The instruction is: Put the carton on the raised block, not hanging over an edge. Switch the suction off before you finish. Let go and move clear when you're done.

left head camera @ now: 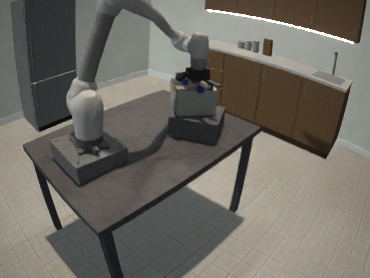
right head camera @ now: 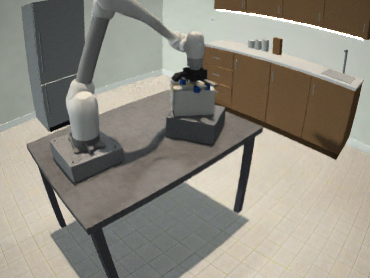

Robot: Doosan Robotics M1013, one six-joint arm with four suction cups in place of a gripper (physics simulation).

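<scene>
The white carton (left head camera: 195, 104) (right head camera: 192, 104) stands upright on the grey raised block (left head camera: 195, 131) (right head camera: 191, 130) at the far right part of the table. Its underside looks to be on the block's top, and its visible lower edge lies within the block's front edge; the far side is hidden. My suction gripper (left head camera: 198, 86) (right head camera: 195, 86) is directly above the carton. Its blue cups sit against the carton's top face, with no gap that I can see, so it looks shut on the carton. The suction itself cannot be seen.
The dark table (left head camera: 125, 185) (right head camera: 125, 185) carries my arm's grey base block (left head camera: 102, 165) (right head camera: 100, 162) at the left. The table's right corner lies close beyond the raised block. A kitchen counter (left head camera: 287, 65) (right head camera: 295, 65) stands behind the table.
</scene>
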